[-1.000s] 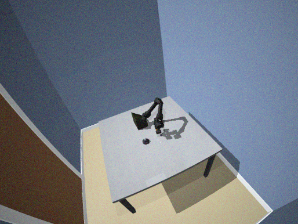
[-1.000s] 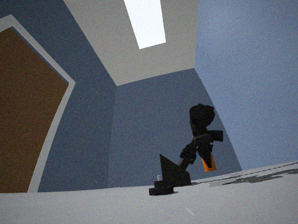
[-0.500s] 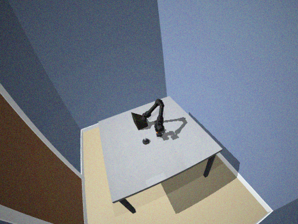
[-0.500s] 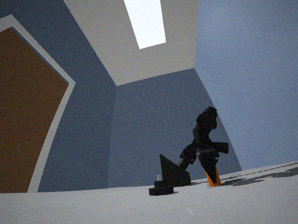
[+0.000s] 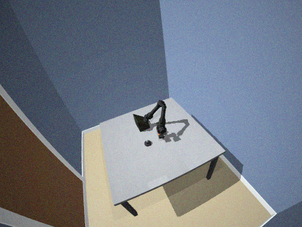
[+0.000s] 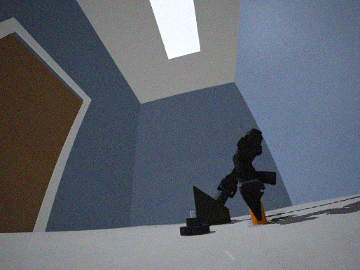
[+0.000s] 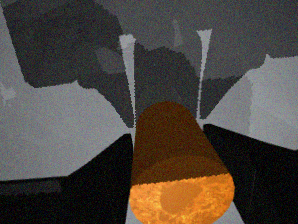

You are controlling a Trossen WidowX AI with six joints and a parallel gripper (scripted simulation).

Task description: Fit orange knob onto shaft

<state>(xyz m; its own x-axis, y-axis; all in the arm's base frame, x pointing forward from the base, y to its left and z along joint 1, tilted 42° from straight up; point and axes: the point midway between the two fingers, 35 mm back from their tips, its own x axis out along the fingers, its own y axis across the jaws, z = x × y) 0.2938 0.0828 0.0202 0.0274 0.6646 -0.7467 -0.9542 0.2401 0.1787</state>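
The orange knob is 3 cm above my gripper tip. Also, from my gripper tip: round pedestal: 19 cm to the right, 2 cm above.
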